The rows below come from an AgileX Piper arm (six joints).
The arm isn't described. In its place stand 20 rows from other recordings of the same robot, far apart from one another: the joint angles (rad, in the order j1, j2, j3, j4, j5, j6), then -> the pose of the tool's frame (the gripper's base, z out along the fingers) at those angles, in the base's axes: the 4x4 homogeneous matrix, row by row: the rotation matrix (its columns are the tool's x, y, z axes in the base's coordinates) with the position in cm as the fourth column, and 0 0 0 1 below.
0.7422 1.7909 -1.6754 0.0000 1.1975 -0.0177 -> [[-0.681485 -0.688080 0.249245 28.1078], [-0.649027 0.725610 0.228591 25.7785], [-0.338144 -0.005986 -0.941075 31.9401], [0 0 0 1]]
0.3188 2.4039 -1.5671 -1.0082 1.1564 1.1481 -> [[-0.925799 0.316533 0.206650 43.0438], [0.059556 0.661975 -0.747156 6.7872], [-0.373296 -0.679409 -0.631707 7.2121], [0 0 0 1]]
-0.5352 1.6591 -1.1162 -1.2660 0.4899 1.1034 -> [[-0.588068 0.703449 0.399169 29.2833], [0.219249 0.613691 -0.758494 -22.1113], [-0.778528 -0.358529 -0.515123 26.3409], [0 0 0 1]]
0.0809 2.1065 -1.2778 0.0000 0.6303 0.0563 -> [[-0.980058 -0.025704 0.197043 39.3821], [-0.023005 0.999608 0.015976 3.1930], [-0.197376 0.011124 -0.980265 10.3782], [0 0 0 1]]
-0.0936 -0.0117 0.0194 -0.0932 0.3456 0.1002 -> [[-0.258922 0.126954 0.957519 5.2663], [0.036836 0.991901 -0.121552 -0.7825], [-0.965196 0.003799 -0.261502 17.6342], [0 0 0 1]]
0.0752 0.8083 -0.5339 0.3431 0.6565 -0.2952 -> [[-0.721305 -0.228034 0.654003 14.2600], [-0.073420 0.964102 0.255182 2.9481], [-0.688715 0.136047 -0.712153 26.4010], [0 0 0 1]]
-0.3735 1.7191 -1.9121 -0.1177 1.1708 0.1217 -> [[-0.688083 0.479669 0.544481 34.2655], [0.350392 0.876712 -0.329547 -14.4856], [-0.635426 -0.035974 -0.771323 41.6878], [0 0 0 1]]
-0.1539 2.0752 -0.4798 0.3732 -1.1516 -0.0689 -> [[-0.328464 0.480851 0.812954 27.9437], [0.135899 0.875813 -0.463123 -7.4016], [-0.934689 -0.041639 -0.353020 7.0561], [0 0 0 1]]
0.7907 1.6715 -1.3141 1.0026 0.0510 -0.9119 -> [[-0.271950 -0.717521 0.641255 27.9439], [-0.147025 0.689526 0.709181 28.7977], [-0.951014 0.098581 -0.293010 32.7681], [0 0 0 1]]
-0.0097 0.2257 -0.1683 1.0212 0.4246 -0.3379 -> [[-0.361235 -0.148492 0.920576 6.7159], [0.563448 0.751868 0.342376 3.1317], [-0.742991 0.642375 -0.187934 23.6180], [0 0 0 1]]
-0.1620 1.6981 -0.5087 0.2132 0.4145 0.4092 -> [[-0.721854 0.687954 0.075139 21.1147], [0.692039 0.718051 0.074064 -2.6651], [-0.003001 0.105462 -0.994419 9.3931], [0 0 0 1]]
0.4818 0.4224 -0.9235 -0.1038 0.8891 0.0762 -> [[-0.264495 -0.390926 0.881601 4.0033], [-0.126323 0.920324 0.370198 1.2671], [-0.956078 -0.013451 -0.292804 40.4790], [0 0 0 1]]
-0.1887 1.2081 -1.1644 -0.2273 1.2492 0.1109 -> [[-0.904203 0.294262 0.309558 21.0343], [0.210382 0.937622 -0.276775 -5.9977], [-0.371693 -0.185136 -0.909708 35.0816], [0 0 0 1]]
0.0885 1.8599 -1.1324 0.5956 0.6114 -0.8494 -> [[-0.791785 -0.505506 0.342841 36.1640], [-0.389710 0.850303 0.353711 6.1508], [-0.470321 0.146455 -0.870258 17.1303], [0 0 0 1]]
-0.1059 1.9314 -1.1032 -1.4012 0.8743 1.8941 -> [[-0.387293 0.870451 0.303841 36.1387], [0.404133 0.456495 -0.792646 -10.7606], [-0.828662 -0.184194 -0.528576 17.2471], [0 0 0 1]]
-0.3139 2.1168 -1.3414 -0.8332 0.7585 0.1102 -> [[-0.986563 -0.131742 0.096632 37.7156], [-0.163347 0.807655 -0.566579 -17.1141], [-0.003403 -0.574750 -0.818322 12.7540], [0 0 0 1]]
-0.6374 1.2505 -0.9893 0.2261 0.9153 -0.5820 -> [[-0.861219 0.164889 0.480743 20.3278], [0.113190 0.984379 -0.134858 -13.0406], [-0.495470 -0.061727 -0.866429 30.2595], [0 0 0 1]]
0.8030 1.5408 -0.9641 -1.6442 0.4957 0.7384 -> [[0.083006 -0.444591 0.891880 26.2974], [-0.919191 0.311567 0.240860 21.0247], [-0.384964 -0.839801 -0.382802 27.3103], [0 0 0 1]]
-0.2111 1.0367 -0.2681 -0.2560 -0.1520 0.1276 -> [[-0.516177 0.113362 0.848946 17.3158], [-0.017380 0.989612 -0.142712 -3.3538], [-0.856305 -0.088420 -0.508845 19.8558], [0 0 0 1]]
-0.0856 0.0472 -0.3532 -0.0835 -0.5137 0.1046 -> [[0.785318 0.035234 0.618089 -0.0619], [-0.035467 0.999300 -0.011903 0.3796], [-0.618076 -0.012574 0.786018 36.2807], [0 0 0 1]]
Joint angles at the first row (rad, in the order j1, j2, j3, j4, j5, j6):
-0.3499 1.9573 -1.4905 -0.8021 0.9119 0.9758
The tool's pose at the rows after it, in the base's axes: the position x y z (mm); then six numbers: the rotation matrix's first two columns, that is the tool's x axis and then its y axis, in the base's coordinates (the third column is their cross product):
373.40 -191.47 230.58 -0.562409 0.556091 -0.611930 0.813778 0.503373 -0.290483
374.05 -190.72 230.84 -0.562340 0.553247 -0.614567 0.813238 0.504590 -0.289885
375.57 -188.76 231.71 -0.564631 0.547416 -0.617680 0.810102 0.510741 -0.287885
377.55 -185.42 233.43 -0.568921 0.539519 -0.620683 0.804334 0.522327 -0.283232
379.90 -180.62 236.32 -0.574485 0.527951 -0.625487 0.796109 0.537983 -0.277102
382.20 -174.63 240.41 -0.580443 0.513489 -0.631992 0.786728 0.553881 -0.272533
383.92 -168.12 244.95 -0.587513 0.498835 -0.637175 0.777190 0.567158 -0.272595
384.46 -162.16 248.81 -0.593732 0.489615 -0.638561 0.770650 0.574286 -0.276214
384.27 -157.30 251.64 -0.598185 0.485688 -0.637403 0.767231 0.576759 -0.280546
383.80 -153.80 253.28 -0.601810 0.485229 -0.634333 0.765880 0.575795 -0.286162
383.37 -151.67 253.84 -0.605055 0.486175 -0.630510 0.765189 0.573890 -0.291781
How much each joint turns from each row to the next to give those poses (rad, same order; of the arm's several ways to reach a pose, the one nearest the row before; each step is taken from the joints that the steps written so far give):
0.0003 0.0000 0.0000 -0.0037 0.0018 0.0043
0.0024 0.0000 -0.0003 -0.0032 -0.0013 0.0030
0.0056 -0.0005 -0.0022 -0.0011 -0.0027 -0.0007
0.0083 -0.0028 -0.0024 0.0032 -0.0046 -0.0056
0.0117 -0.0057 -0.0023 0.0038 -0.0057 -0.0076
0.0149 -0.0082 -0.0024 0.0013 -0.0028 -0.0067
0.0166 -0.0094 -0.0023 -0.0008 0.0037 -0.0064
0.0153 -0.0092 -0.0007 -0.0005 0.0111 -0.0039
0.0125 -0.0076 0.0004 0.0005 0.0136 -0.0015
0.0093 -0.0047 0.0003 0.0003 0.0145 0.0000
0.0058 -0.0019 0.0003 0.0003 0.0117 0.0000

